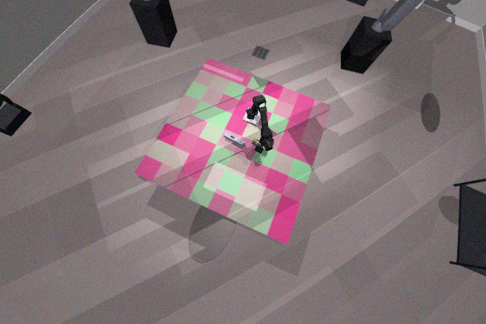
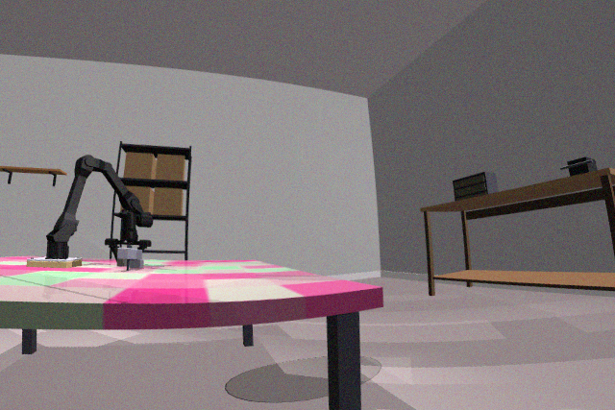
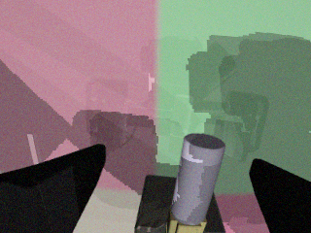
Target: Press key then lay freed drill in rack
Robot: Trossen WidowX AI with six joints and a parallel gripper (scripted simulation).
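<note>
Right now my gripper tip is 10 mm past the drill, 40 mm to the left of it and 40 mm below it. The rest, counted from my gripper tip: grey fixture: 10 mm ahead, 230 mm to the right, 40 mm above; rack: 10 mm behind, 50 mm to the right, 10 mm above.
</note>
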